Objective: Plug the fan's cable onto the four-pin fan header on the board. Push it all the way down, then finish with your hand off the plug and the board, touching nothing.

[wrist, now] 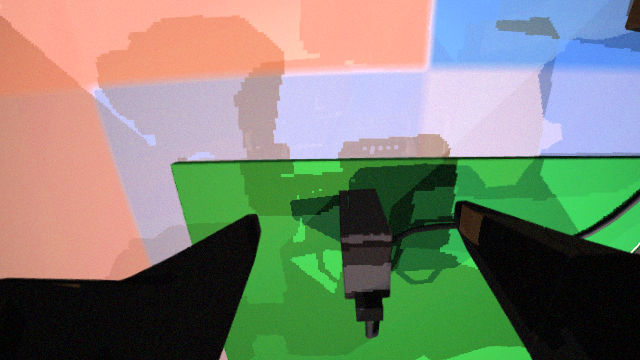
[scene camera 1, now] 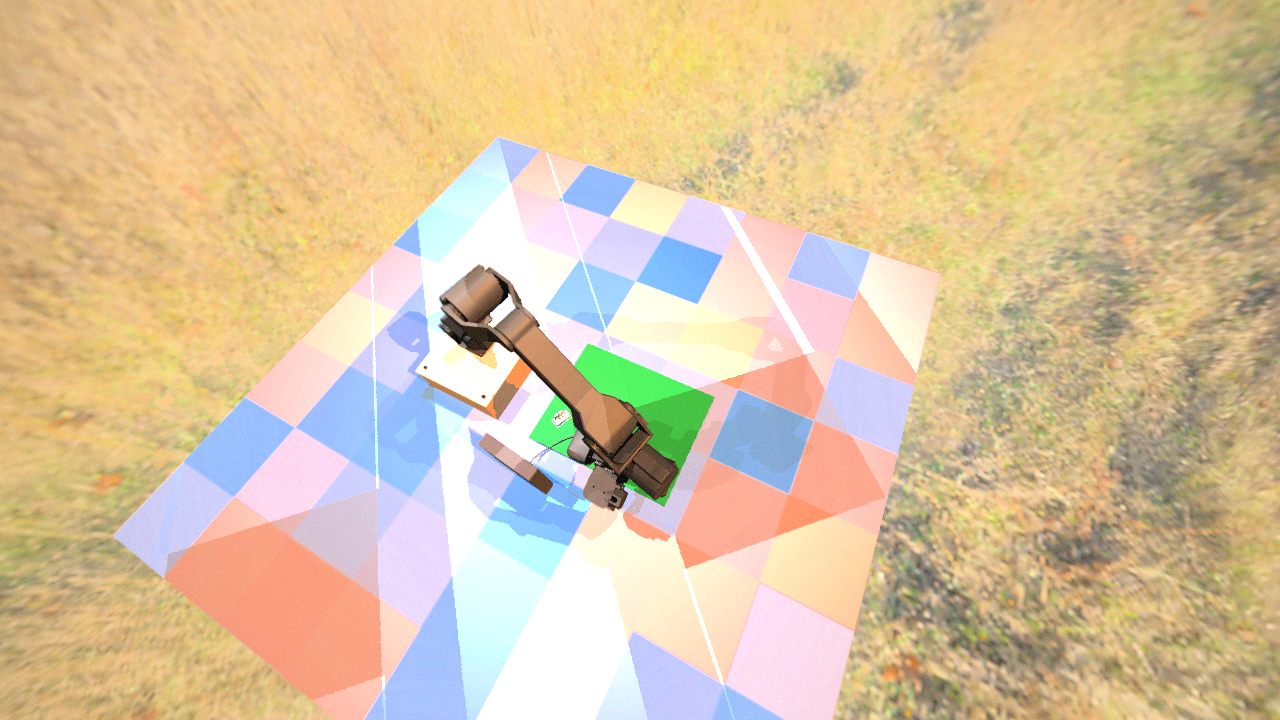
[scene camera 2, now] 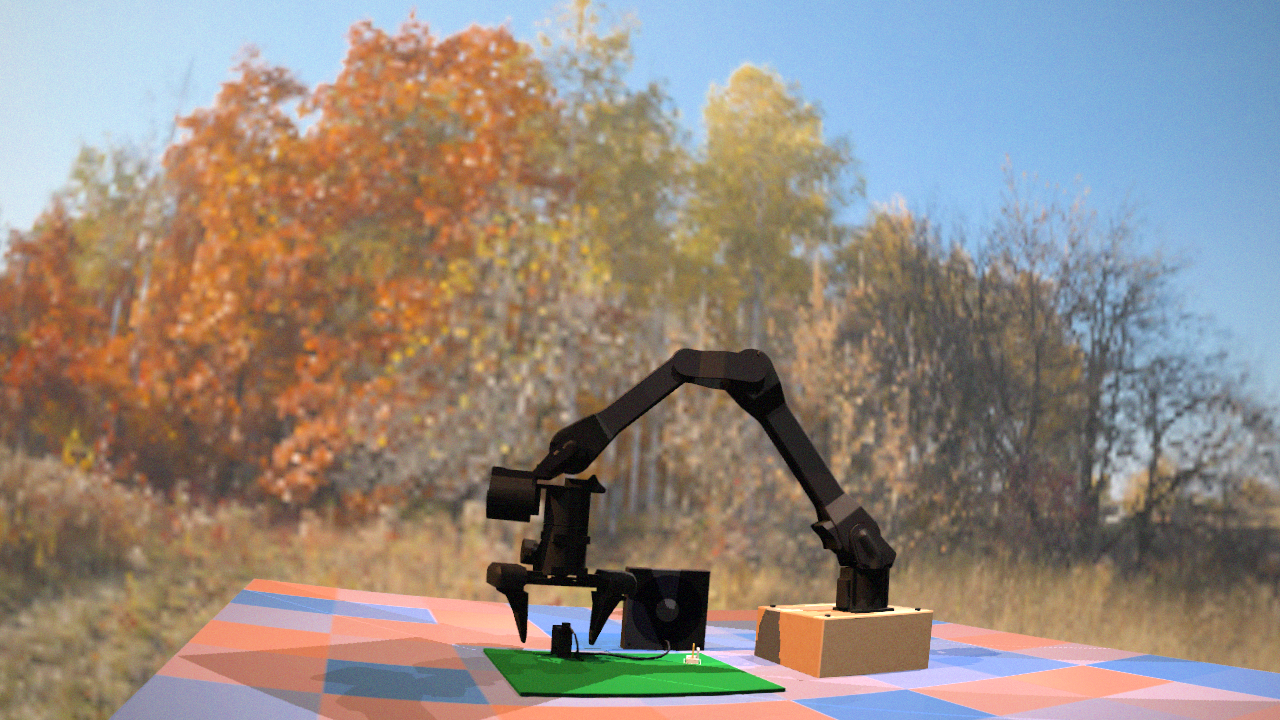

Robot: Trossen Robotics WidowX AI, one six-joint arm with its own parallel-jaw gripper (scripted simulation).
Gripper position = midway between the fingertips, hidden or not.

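Scene:
You'd see the gripper in the wrist view (354,217), and it's there in scene camera 1 (625,471) too. The gripper also shows in scene camera 2 (557,643).

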